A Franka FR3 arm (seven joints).
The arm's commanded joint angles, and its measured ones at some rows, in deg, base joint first. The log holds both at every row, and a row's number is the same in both.
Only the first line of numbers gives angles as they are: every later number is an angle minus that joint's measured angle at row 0.
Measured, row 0:
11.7 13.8 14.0 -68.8 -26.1 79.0 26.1
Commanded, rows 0 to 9:
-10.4 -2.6 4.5 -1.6 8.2 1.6 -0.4
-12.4 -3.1 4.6 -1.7 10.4 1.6 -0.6
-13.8 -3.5 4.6 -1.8 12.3 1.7 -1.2
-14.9 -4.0 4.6 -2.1 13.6 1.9 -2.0
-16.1 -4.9 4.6 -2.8 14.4 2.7 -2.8
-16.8 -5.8 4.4 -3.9 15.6 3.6 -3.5
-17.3 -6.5 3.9 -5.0 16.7 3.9 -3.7
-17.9 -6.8 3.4 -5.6 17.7 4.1 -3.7
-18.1 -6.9 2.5 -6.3 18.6 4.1 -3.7
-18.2 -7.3 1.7 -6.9 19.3 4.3 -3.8
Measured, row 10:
-16.3 -4.3 3.0 -1.8 15.6 1.9 -2.3
